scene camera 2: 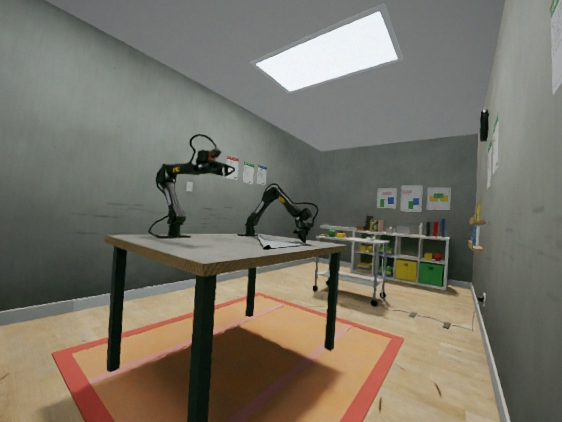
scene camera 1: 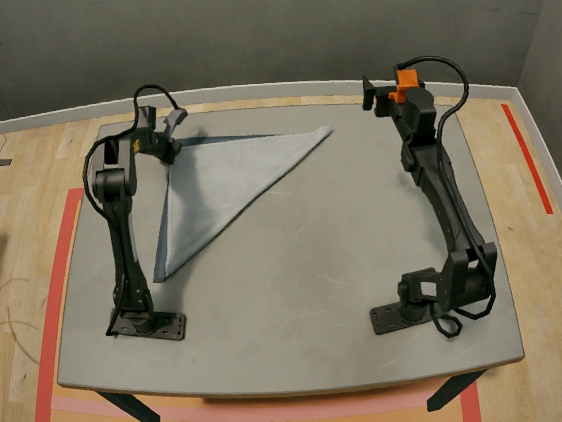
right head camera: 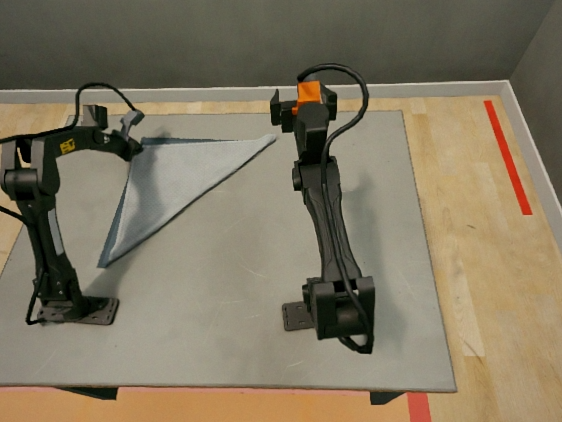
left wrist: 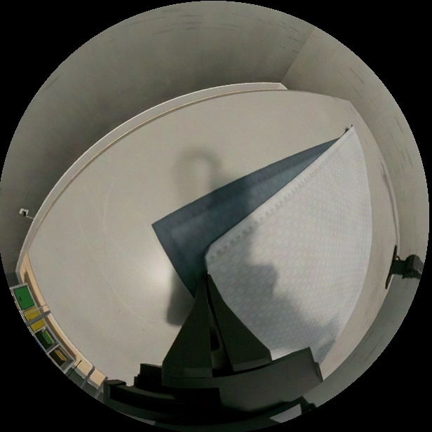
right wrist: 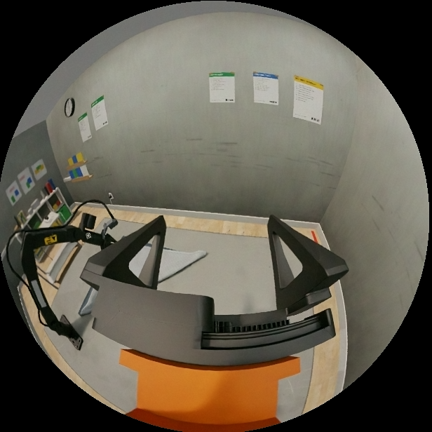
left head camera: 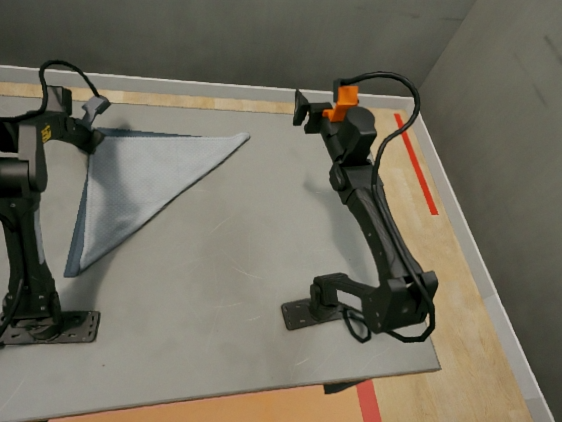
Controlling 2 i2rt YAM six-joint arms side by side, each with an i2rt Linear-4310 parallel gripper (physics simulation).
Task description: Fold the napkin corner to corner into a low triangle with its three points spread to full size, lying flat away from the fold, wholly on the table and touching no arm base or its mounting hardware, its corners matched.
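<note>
The napkin (left head camera: 150,175) (right head camera: 172,175) (scene camera 1: 220,185) (left wrist: 310,225) (right wrist: 182,265) lies folded as a triangle, its fold running diagonally. The pale upper layer stops short of the darker lower layer (left wrist: 190,225), which shows as narrow strips along the back and left edges. The back-right point looks slightly rounded or raised. My left gripper (left head camera: 93,149) (right head camera: 134,155) (scene camera 1: 172,157) (scene camera 2: 303,241) (left wrist: 204,277) is low at the pale layer's back-left corner, shut on its edge. My right gripper (right wrist: 215,220) (scene camera 2: 231,170) is open and empty, high right of the napkin.
The grey table (left head camera: 200,325) (right head camera: 210,340) (scene camera 1: 280,345) carries both arms. The left arm's base plate (left head camera: 90,325) (scene camera 1: 175,325) stands in front of the napkin's near point, apart from it. The right base plate (left head camera: 295,315) (scene camera 1: 382,320) is farther right. A trolley and shelves stand beyond the table.
</note>
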